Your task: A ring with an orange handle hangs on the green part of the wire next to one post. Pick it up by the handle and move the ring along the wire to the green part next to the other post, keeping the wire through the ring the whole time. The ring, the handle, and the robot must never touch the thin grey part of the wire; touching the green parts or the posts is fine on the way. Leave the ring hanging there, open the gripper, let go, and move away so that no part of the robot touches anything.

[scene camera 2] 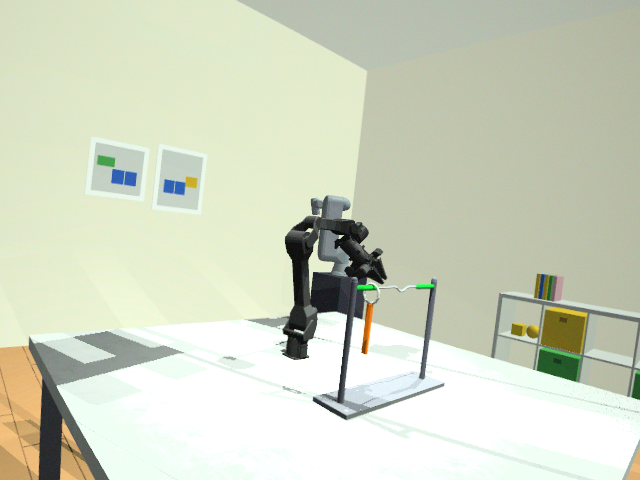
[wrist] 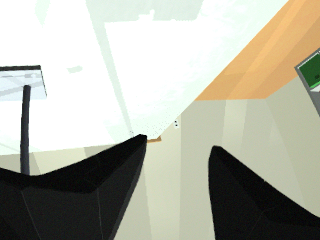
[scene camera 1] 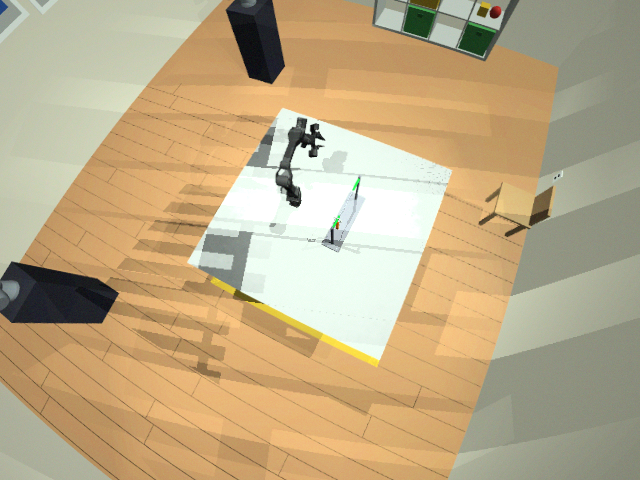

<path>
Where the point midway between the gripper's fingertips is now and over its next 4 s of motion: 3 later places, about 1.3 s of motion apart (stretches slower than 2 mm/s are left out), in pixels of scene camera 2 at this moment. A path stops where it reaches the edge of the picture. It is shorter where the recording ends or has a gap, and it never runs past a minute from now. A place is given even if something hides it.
My gripper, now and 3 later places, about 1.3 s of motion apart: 384, 281; 401, 321; 354, 345; 352, 337
</path>
